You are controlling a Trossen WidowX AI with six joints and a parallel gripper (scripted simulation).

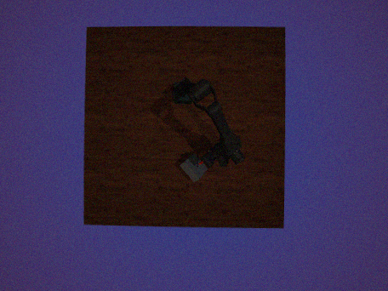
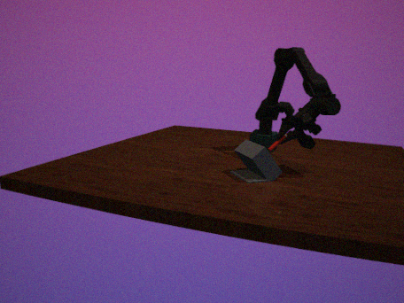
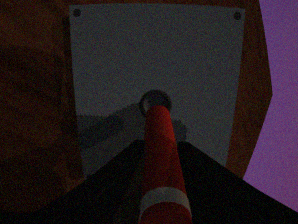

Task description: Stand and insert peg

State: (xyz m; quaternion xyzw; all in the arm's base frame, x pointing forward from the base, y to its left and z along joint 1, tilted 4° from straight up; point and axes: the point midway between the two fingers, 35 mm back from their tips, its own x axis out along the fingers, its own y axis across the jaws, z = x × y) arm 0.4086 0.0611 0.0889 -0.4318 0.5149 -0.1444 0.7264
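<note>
Right now the grey sloped panel is 3 cm ahead of my gripper tip, 6 cm to the right of it and 6 cm below it. Also, from my gripper tip: red peg 1 cm behind, 1 cm to the left, 1 cm above; thin flat base plate 4 cm ahead, 8 cm to the right, 11 cm below.
</note>
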